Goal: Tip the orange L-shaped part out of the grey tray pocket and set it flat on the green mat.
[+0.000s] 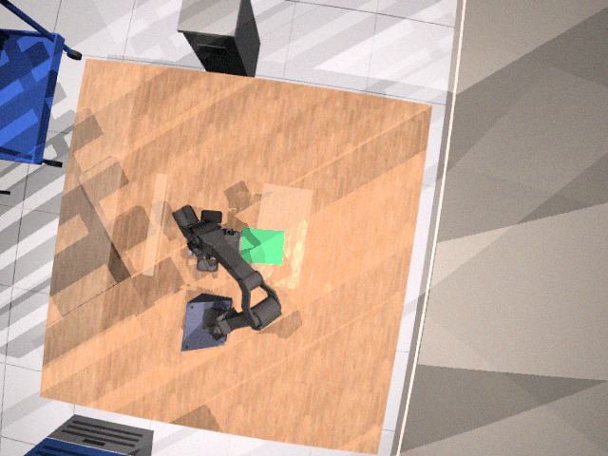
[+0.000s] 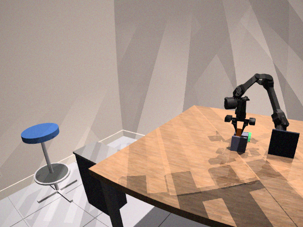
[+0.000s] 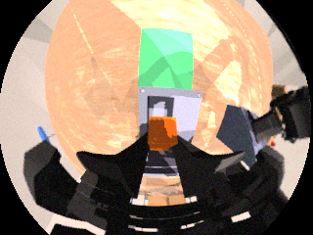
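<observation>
My gripper tip is now 140 mm to the left of the green mat and 90 mm above it. From my gripper tip the other things lie so: orange L-shaped part 30 mm to the left, 30 mm below, 20 mm behind.
</observation>
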